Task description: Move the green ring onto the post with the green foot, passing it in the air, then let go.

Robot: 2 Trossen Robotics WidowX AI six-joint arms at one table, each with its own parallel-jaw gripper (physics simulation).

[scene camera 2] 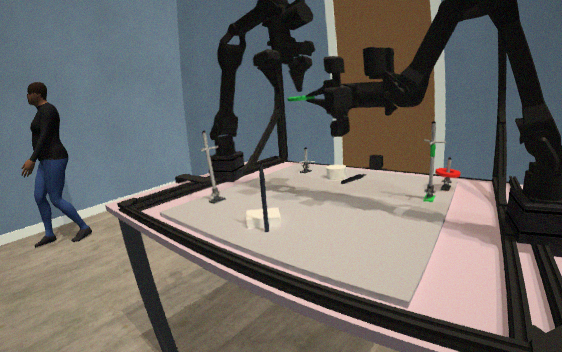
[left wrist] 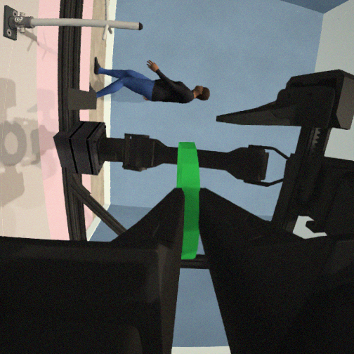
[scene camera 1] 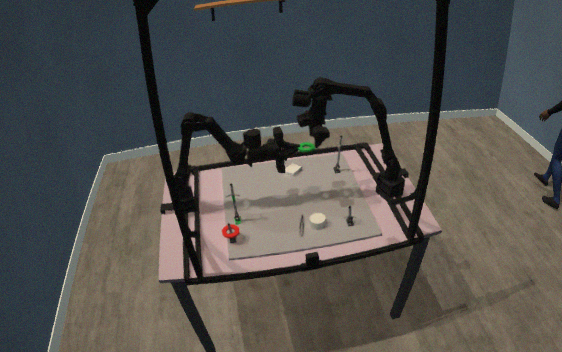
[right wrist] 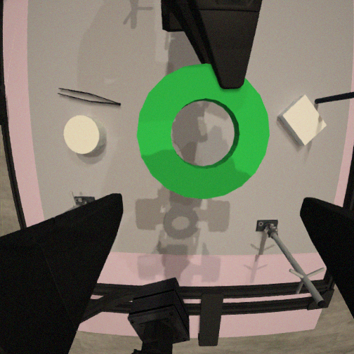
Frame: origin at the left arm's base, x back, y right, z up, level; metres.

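Seen in the pictures: left gripper, fingertip midpoint: [scene camera 2: 306, 98] [scene camera 1: 300, 146]; right gripper, fingertip midpoint: [scene camera 2: 289, 91] [scene camera 1: 313, 141]; left arm's base, link origin: [scene camera 2: 544, 197] [scene camera 1: 182, 194]; right arm's base, link origin: [scene camera 2: 225, 154] [scene camera 1: 391, 177].
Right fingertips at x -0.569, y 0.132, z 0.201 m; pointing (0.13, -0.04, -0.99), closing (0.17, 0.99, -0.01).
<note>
Pixels of each thing's top centre, then the offset from my right fingertips to it. "*": a spot on its surface instead.
- green ring, top centre: [scene camera 2: 301, 95] [scene camera 1: 306, 145] dx +0.033, dy -0.002, dz -0.013 m
- tall grey post with the green foot, surface spot: [scene camera 2: 431, 165] [scene camera 1: 234, 204] * dx +0.358, dy +0.031, dz -0.190 m
- red ring, top centre: [scene camera 2: 448, 170] [scene camera 1: 230, 230] dx +0.409, dy +0.139, dz -0.225 m
- tall post, surface spot: [scene camera 2: 210, 167] [scene camera 1: 338, 153] * dx -0.182, dy -0.136, dz -0.182 m
- short post, surface spot: [scene camera 1: 350, 218] * dx -0.068, dy +0.232, dz -0.248 m
- white cylinder, top centre: [scene camera 2: 335, 166] [scene camera 1: 317, 218] dx +0.058, dy +0.180, dz -0.242 m
- white block, top centre: [scene camera 2: 263, 213] [scene camera 1: 292, 168] dx +0.024, dy -0.208, dz -0.258 m
- dark rod, top centre: [scene camera 2: 260, 162] dx +0.056, dy -0.246, dz -0.138 m
The green ring [scene camera 1: 313, 147] [scene camera 2: 296, 99] [left wrist: 189, 170] [right wrist: 155, 145] is high in the air, lying about flat. My left gripper [scene camera 1: 299, 148] [scene camera 2: 309, 98] [left wrist: 189, 196] is shut on its rim. My right gripper [scene camera 1: 320, 142] [scene camera 2: 288, 86] [right wrist: 213, 204] is open and empty, pointing down, just above and beside the ring, apart from it. The tall grey post with the green foot [scene camera 1: 235, 207] [scene camera 2: 431, 165] stands upright at the left of the mat in scene camera 1. It carries a green band and a small crossbar, with no ring on it.
A red ring [scene camera 1: 225, 233] [scene camera 2: 448, 173] sits on a short post beside the green-footed one. Another tall post [scene camera 1: 339, 155] [scene camera 2: 210, 167], a short post [scene camera 1: 350, 218], a white cylinder [scene camera 1: 317, 221], tweezers [scene camera 1: 301, 225], a white block [scene camera 1: 293, 169] and a dark rod [scene camera 2: 264, 200] are on the mat.
</note>
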